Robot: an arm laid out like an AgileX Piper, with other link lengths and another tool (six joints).
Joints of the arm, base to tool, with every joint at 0 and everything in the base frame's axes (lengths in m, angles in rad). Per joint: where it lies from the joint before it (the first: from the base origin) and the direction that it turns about. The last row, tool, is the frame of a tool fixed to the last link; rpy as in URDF.
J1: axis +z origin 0 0 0.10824
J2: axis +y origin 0 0 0
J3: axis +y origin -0.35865 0 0.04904
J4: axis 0.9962 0 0.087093 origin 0.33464 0 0.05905
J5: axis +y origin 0 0 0
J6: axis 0.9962 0 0.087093 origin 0.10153 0 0.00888
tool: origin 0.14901 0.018 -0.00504 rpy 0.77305 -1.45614 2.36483
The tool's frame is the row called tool.
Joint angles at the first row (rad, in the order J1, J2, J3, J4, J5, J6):
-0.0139, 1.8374, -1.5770, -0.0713, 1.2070, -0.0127
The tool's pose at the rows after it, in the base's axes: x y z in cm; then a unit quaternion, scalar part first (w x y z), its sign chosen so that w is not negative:
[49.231 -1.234 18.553 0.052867 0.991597 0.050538 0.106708]
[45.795 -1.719 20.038 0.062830 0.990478 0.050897 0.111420]
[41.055 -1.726 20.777 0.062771 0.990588 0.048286 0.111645]
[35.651 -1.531 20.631 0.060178 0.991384 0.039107 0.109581]
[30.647 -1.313 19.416 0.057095 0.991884 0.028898 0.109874]
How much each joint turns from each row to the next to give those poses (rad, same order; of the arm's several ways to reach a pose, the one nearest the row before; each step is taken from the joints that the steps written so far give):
0.0000, -0.0785, 0.0445, -0.0256, 0.0000, 0.0012
-0.0012, -0.1066, 0.0949, -0.0200, 0.0011, 0.0022
-0.0020, -0.1329, 0.1325, 0.0000, 0.0000, 0.0032
0.0000, -0.1464, 0.1519, 0.0029, 0.0000, 0.0182
0.0000, -0.1392, 0.1555, 0.0033, -0.0155, 0.0215

